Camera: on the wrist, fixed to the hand. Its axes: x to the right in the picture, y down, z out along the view.
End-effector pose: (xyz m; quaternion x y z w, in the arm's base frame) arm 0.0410 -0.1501 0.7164 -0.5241 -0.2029 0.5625 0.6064
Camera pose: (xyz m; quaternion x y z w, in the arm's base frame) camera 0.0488 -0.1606 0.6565 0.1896 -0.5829 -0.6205 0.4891
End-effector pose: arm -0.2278 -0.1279 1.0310 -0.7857 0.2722 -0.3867 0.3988
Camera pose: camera -0.2534 -0.1781 1.0069 0.2913 0.7736 0.3335 0.4534
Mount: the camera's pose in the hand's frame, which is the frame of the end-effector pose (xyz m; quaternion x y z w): 0.0134 0.0500 -0.0328 0.0825 0.0357 0.9954 0.0336
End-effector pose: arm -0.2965 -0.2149 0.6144 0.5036 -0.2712 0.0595 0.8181
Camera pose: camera -0.2911 -0.1649 0.6494 0.1877 0.4763 -0.8567 0.0636
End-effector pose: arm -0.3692 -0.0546 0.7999 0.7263 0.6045 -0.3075 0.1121
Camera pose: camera -0.3106 -0.0384 0.8074 0.6463 -0.7240 0.0773 0.2283
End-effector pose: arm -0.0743 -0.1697 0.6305 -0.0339 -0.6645 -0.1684 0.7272
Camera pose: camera -0.0277 -0.1343 0.6486 -0.5966 0.0235 0.7718 0.2186
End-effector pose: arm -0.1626 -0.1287 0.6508 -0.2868 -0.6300 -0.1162 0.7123
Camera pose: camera -0.1066 -0.1039 0.6492 -0.5738 0.2801 0.7468 0.1857
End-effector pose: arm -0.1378 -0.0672 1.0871 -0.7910 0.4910 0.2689 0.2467
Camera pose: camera -0.1723 -0.1171 1.0959 -0.4729 -0.8349 -0.1859 0.2116
